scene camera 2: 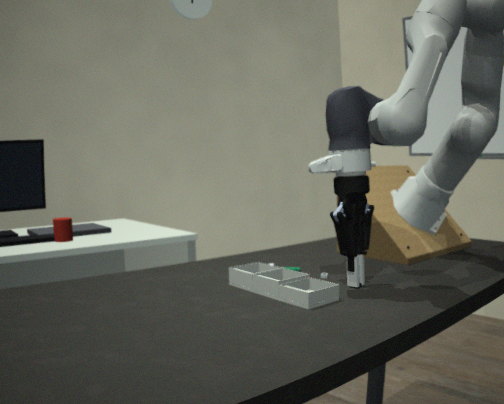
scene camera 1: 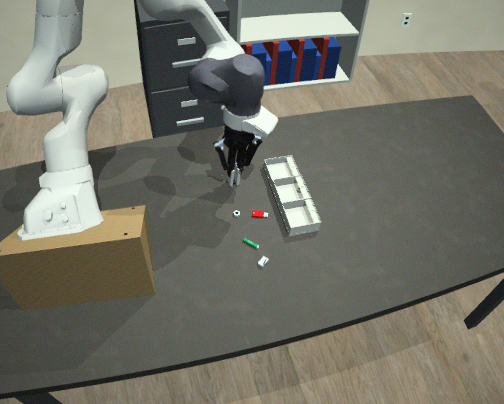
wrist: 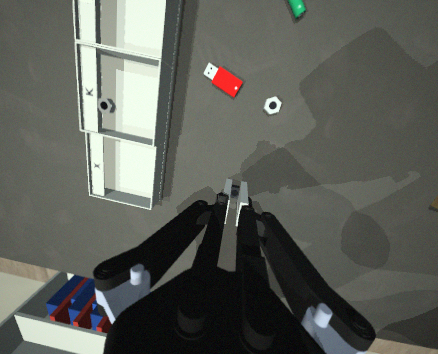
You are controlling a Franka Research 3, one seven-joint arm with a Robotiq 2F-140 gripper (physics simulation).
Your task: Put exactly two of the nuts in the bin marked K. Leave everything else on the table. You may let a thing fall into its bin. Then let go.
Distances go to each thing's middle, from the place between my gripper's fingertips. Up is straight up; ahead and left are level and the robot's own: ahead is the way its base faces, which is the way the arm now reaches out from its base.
Scene:
The white three-compartment tray (scene camera 2: 293, 287) is 130 mm ahead of my hand, 100 mm to the right of it and 20 mm above it.

